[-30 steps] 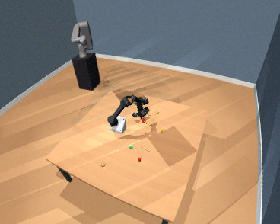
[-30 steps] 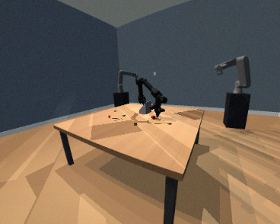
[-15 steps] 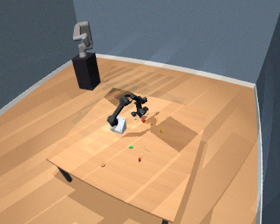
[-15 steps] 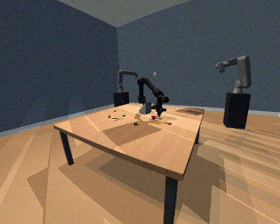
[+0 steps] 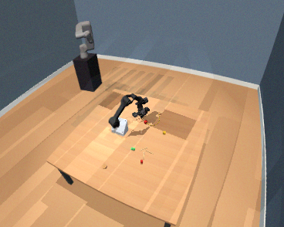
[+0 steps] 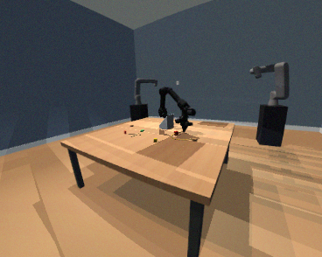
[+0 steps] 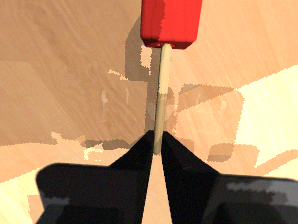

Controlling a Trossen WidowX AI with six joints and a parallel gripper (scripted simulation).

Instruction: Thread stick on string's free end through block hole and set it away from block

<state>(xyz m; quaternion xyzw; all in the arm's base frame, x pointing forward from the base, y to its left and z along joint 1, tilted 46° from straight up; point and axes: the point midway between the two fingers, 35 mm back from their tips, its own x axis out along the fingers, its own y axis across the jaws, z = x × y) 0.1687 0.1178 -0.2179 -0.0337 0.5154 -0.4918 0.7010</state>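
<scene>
The red block is 60 mm ahead of my gripper tip, 50 mm to the right of it and 10 mm above it. The rest, counted from my gripper tip: green piece 60 mm ahead, 420 mm to the right; then thin wooden stick 30 mm ahead, 30 mm to the right, 10 mm above; then yellow cube 290 mm ahead, 140 mm to the right.
</scene>
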